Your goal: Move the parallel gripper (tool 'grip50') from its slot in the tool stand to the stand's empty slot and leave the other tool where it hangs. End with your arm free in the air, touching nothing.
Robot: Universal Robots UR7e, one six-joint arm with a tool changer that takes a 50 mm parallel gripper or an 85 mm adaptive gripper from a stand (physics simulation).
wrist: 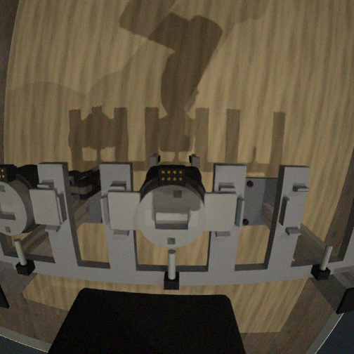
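Note:
The tool stand (95, 272) runs across the lower half of the wrist view. A tool with a round pale top plate (171, 237) hangs in the middle slot. It appears to be the parallel gripper, with two small finger parts showing apart behind it. Another tool (24, 212), partly cut off at the left edge, hangs in the left slot. Dark linkage shows beside it, so it looks like the adaptive gripper. The right slot, between the two right-hand prongs, holds no tool. A black part of my arm's end (147, 325) shows at the bottom edge, with no gripper fingers visible on it.
Upright pins (171, 265) (325, 257) on black blocks stand along the stand's front bar. A grey upright plate (261, 200) shows behind the right slot. The wooden table top (280, 60) lies beyond, with shadows of the arm and stand on it.

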